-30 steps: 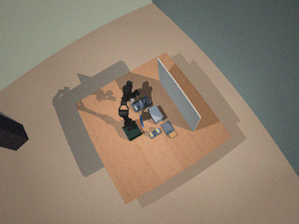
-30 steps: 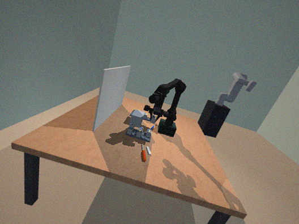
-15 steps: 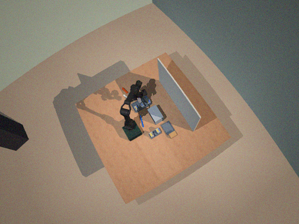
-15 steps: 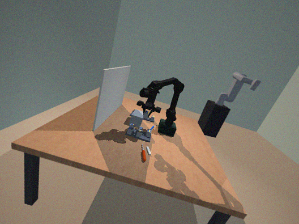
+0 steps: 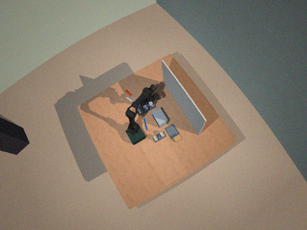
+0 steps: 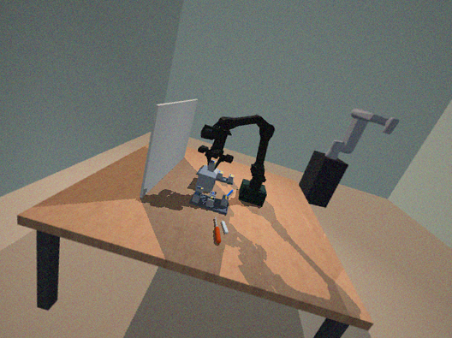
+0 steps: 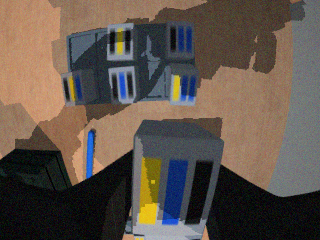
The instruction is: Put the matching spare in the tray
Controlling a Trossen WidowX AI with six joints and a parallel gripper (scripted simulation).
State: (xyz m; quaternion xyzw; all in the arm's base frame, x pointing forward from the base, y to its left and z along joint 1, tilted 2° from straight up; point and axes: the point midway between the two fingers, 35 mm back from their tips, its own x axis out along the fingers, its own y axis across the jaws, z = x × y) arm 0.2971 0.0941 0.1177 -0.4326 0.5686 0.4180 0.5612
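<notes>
My gripper tip is now 33 cm to the left of the grey tray and 17 cm above it. From my gripper tip the other things lie so: grey spare 3 cm above; blue pen 17 cm below, 16 cm behind, 9 cm to the right; grey mounted unit 13 cm to the right, 12 cm below, 1 cm behind.
</notes>
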